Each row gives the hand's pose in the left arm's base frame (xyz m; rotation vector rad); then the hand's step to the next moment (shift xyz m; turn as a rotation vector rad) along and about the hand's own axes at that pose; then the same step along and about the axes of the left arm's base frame.
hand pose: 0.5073 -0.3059 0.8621 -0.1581 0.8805 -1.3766
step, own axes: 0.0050 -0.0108 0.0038 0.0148 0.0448 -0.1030
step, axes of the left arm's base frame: -0.0064 -0.0085 0.0066 -0.0299 0.0371 -0.1028
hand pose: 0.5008 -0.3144 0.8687 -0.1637 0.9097 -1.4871
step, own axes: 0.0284 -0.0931 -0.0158 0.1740 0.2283 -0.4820
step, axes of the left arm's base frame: -0.0868 -0.0315 0.0345 -0.1432 0.0829 -0.5360
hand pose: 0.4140 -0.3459 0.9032 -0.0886 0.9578 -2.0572
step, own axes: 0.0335 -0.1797 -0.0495 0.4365 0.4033 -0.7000
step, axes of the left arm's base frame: -0.1600 0.0687 0.0745 -0.2781 -0.0372 -0.8743
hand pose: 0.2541 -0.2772 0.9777 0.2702 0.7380 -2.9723
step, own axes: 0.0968 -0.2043 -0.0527 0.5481 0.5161 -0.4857
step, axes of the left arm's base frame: -0.1089 0.2029 0.0297 -0.4086 -0.2399 -0.7604
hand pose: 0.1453 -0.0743 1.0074 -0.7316 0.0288 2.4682
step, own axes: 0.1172 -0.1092 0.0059 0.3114 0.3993 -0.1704
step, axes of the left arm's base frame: -0.0275 0.1528 -0.0400 -0.3397 -0.2075 -0.3563
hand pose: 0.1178 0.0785 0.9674 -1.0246 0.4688 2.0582
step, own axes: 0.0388 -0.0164 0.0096 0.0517 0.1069 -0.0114
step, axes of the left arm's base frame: -0.0068 0.0348 -0.0247 -0.0964 -0.0498 -0.0494
